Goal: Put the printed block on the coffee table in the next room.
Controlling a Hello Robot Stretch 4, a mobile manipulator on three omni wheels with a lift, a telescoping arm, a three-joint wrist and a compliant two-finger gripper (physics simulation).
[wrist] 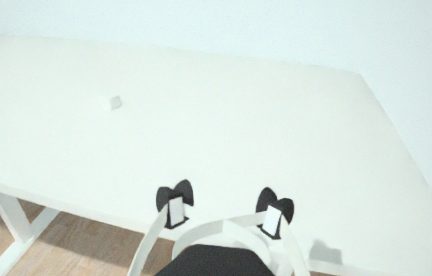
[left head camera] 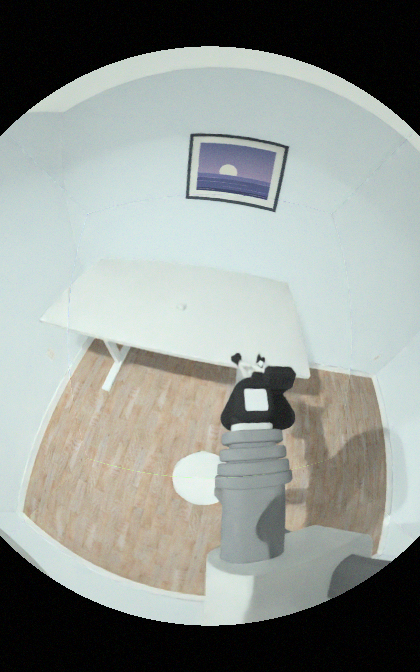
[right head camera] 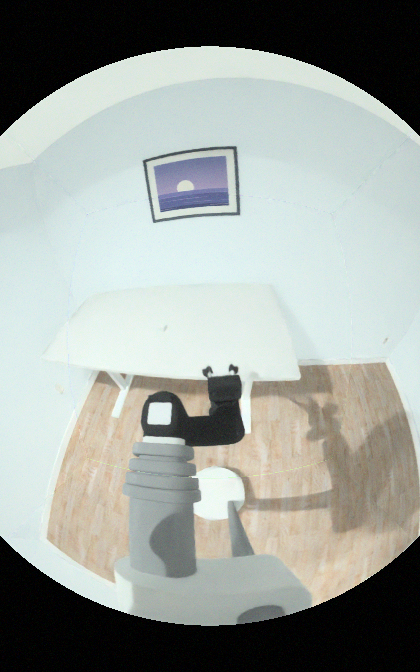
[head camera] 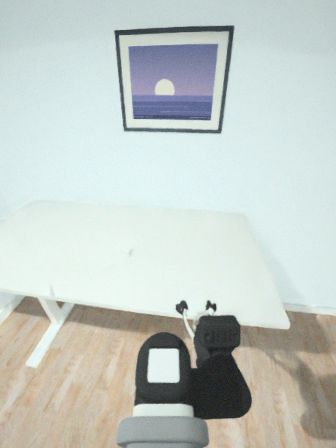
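A small white block sits on the white desk, left of the gripper and farther back. Its pale faces nearly blend with the desk top; no print on it can be made out. My gripper is open, with nothing between its fingertips. In the views the fingertips overlap the desk's front edge, right of the block. The coffee table does not show in these views.
A framed sunset picture hangs on the pale blue wall behind the desk. White desk legs stand on the wood floor. The robot's shadow falls on the floor at the right.
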